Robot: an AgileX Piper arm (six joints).
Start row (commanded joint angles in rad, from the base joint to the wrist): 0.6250, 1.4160, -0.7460, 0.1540, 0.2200, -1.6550
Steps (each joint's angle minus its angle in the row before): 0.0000, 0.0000, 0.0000, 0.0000, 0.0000, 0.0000; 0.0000, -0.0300, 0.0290, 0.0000, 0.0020, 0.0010; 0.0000, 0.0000, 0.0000, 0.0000, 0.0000, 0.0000; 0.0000, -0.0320, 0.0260, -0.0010, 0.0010, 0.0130; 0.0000, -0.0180, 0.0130, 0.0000, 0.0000, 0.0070; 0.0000, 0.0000, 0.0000, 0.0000, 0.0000, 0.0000; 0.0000, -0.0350, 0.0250, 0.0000, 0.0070, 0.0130; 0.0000, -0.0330, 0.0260, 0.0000, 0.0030, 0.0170; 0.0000, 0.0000, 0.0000, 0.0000, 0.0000, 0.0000; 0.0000, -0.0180, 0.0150, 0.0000, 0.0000, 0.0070
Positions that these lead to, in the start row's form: 0.6250, 1.4160, -0.7460, 0.1540, 0.2200, -1.6550; 0.6250, 1.3860, -0.7170, 0.1540, 0.2220, -1.6540; 0.6250, 1.3860, -0.7170, 0.1540, 0.2220, -1.6540; 0.6250, 1.3540, -0.6910, 0.1530, 0.2230, -1.6410; 0.6250, 1.3360, -0.6780, 0.1530, 0.2230, -1.6340; 0.6250, 1.3360, -0.6780, 0.1530, 0.2230, -1.6340; 0.6250, 1.3010, -0.6530, 0.1530, 0.2300, -1.6210; 0.6250, 1.2680, -0.6270, 0.1530, 0.2330, -1.6040; 0.6250, 1.2680, -0.6270, 0.1530, 0.2330, -1.6040; 0.6250, 1.2500, -0.6120, 0.1530, 0.2330, -1.5970
